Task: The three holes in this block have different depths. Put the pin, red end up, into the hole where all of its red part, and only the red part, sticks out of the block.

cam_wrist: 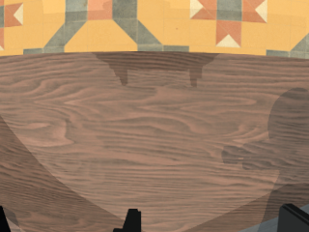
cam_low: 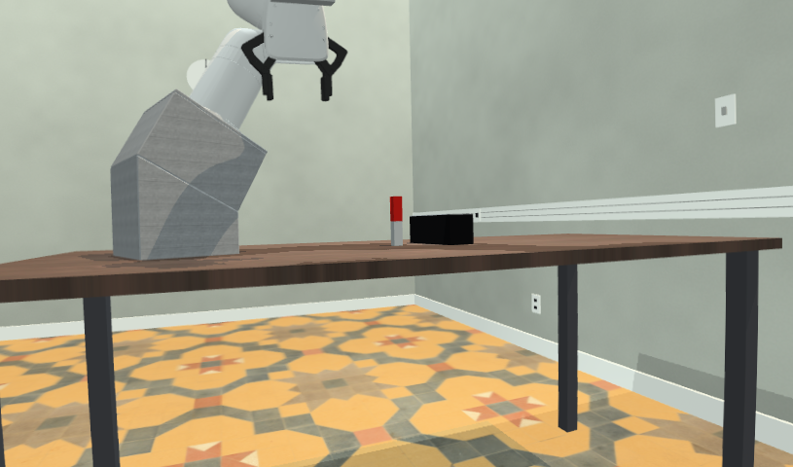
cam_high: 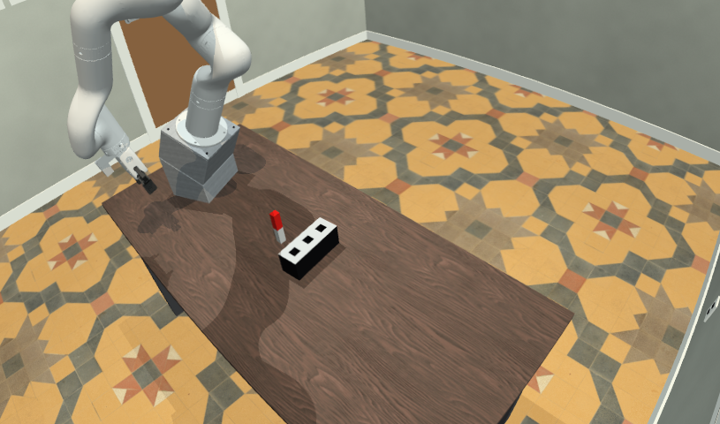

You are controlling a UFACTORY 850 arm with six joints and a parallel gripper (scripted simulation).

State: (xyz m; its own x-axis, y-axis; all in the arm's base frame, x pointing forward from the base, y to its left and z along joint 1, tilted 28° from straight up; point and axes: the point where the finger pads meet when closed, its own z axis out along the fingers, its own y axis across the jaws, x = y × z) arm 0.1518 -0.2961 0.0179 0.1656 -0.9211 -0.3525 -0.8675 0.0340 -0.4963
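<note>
Right now my hand is 260 mm short of the pin, 290 mm to the right of it and 180 mm above it. Round my hand: black block 390 mm ahead, 310 mm to the left, 230 mm below.
</note>
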